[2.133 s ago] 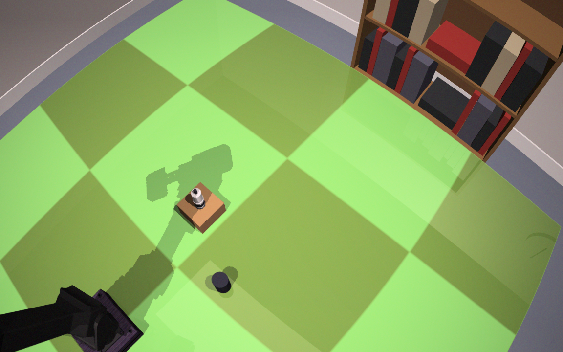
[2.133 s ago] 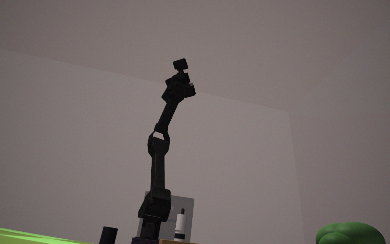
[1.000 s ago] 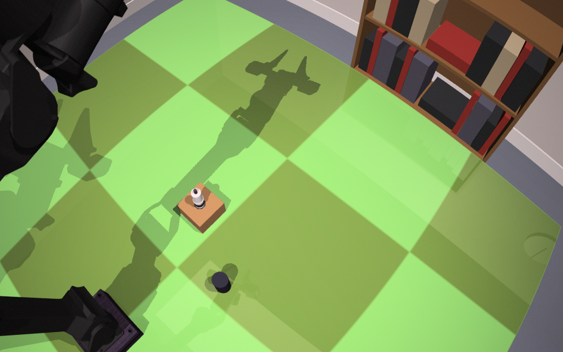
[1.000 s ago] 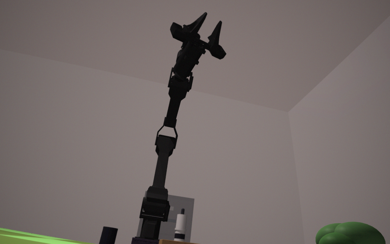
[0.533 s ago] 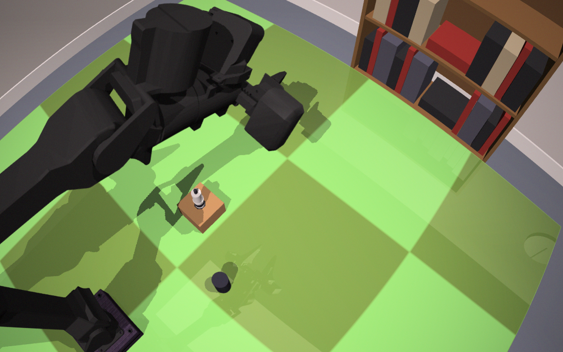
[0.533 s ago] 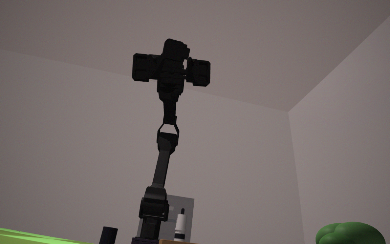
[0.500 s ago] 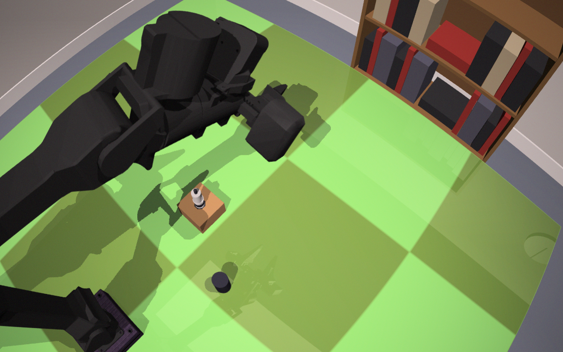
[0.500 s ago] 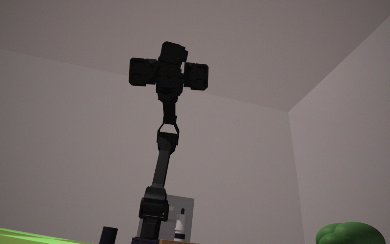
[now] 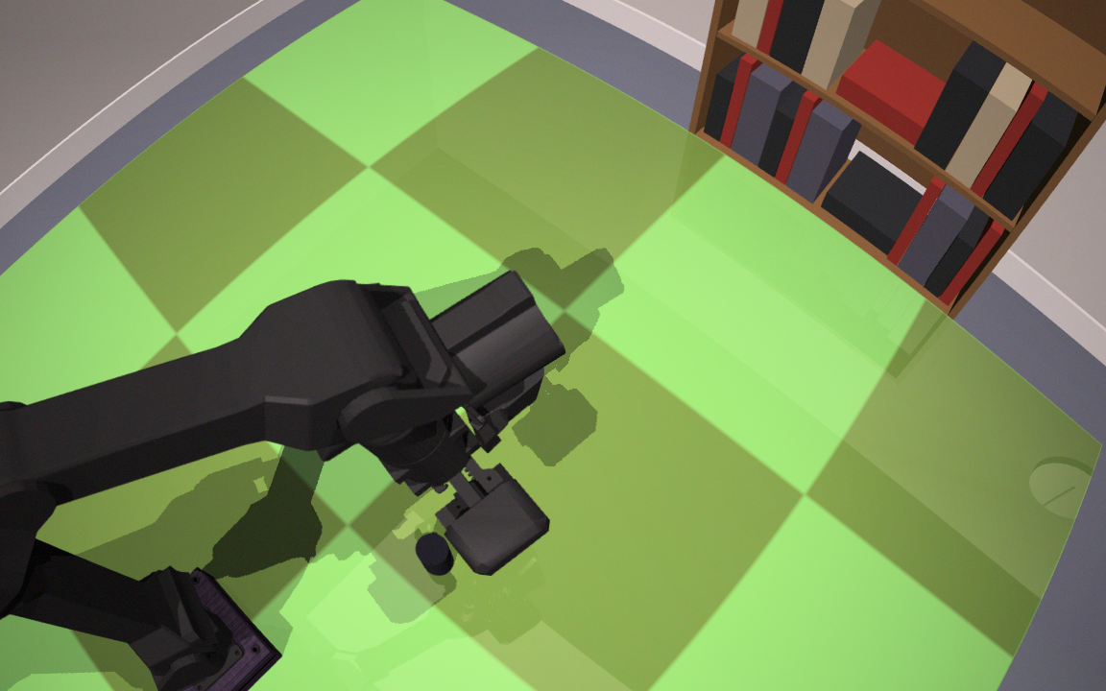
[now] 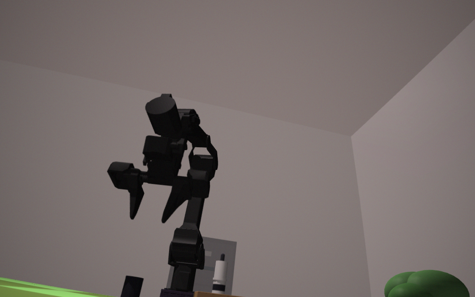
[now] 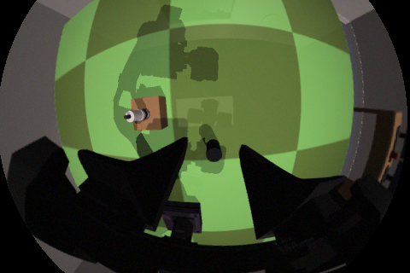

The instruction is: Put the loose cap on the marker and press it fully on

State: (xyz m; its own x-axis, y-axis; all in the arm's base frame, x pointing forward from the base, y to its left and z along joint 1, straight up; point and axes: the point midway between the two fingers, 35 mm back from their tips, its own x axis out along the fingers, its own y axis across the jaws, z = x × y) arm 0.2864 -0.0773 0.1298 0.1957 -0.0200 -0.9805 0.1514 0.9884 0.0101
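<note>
Right now my gripper tip is 50 mm past the black cap and 110 mm above it. Also, from my gripper tip: white marker (30 mm ahead, 130 mm to the left, 60 mm below).
</note>
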